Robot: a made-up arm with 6 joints.
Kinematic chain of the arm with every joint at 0, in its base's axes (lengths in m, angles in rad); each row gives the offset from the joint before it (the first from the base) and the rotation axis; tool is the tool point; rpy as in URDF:
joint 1: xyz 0 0 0.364 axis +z
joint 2: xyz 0 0 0 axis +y
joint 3: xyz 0.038 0 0.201 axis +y
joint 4: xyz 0.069 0 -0.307 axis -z
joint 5: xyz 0 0 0 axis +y
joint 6: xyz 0.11 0 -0.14 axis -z
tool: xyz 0 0 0 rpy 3.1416 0 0
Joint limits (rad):
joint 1: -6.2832..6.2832
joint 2: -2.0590..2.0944
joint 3: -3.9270..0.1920
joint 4: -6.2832..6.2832
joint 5: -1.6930..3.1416
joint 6: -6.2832..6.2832
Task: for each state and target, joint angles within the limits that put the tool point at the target. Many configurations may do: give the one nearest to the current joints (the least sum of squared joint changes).
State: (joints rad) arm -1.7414 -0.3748 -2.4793 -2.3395 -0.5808 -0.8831
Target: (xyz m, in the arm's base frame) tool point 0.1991 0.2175 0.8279
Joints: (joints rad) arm -1.7941 -0.8761 -2.7483 -2.1684 -0.7776 -0.8831
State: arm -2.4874 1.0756 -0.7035 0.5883 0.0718 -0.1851
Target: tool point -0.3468 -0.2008 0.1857
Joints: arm -2.4051 0.3546 -0.6288 0.6493 -0.2321 -0.1851
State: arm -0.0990 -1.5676 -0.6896 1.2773 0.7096 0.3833
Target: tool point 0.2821 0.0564 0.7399
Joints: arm 0.1403 -0.9652 -0.9640 1.3005 0.7617 0.3833
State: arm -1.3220 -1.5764 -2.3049 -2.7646 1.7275 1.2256
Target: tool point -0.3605 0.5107 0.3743
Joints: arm -1.0793 -1.7254 -2.4106 -2.6804 1.9884 1.2256
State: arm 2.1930 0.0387 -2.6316 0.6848 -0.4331 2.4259
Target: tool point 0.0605 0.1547 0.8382
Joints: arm 2.1626 0.2380 -2.7513 0.9786 -1.2971 2.4259
